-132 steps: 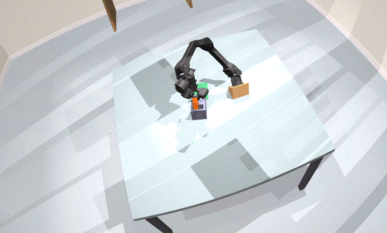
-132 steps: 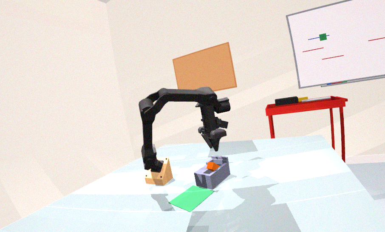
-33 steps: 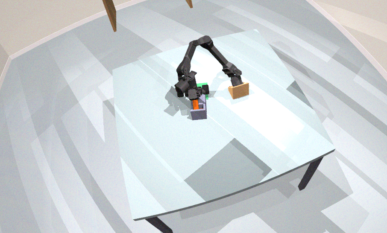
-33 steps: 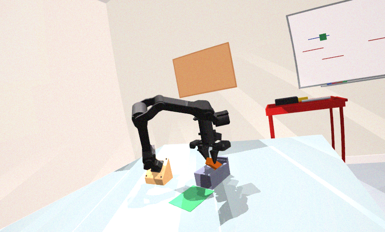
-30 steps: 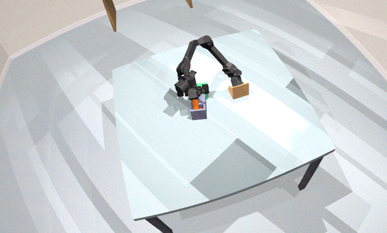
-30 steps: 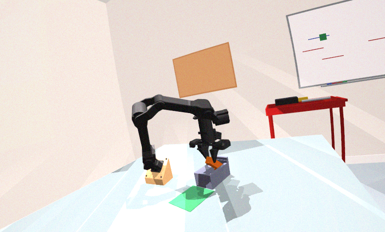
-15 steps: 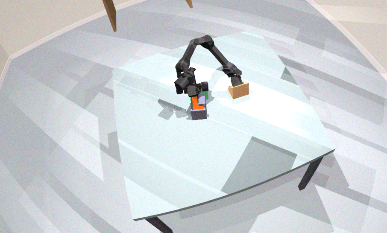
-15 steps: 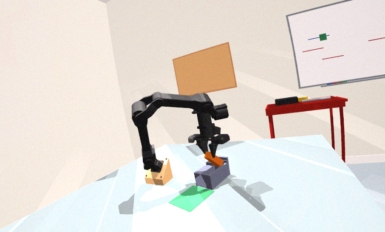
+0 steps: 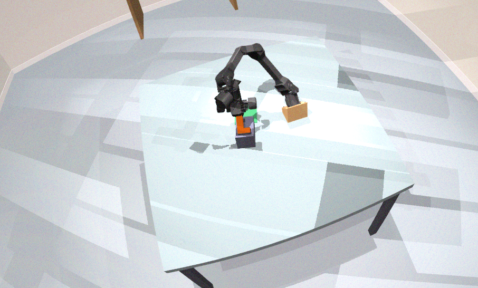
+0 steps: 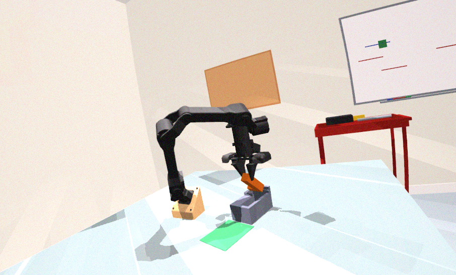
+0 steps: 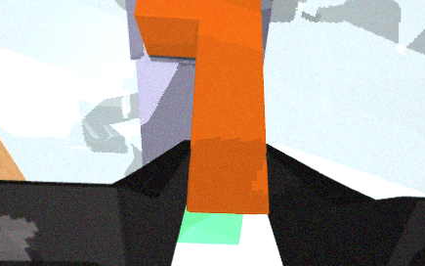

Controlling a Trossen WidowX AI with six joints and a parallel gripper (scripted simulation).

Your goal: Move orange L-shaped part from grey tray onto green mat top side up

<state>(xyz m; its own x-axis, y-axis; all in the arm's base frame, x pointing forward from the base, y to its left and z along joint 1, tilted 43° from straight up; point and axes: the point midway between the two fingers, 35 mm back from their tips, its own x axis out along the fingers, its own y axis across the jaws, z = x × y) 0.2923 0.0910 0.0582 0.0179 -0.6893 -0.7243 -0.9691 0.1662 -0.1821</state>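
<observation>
Right now the green mat is 5 cm behind my gripper tip, 13 cm to the right of it and 16 cm below it. The rest, counted from my gripper tip: orange L-shaped part 1 cm behind, 4 cm to the left, 3 cm below.
</observation>
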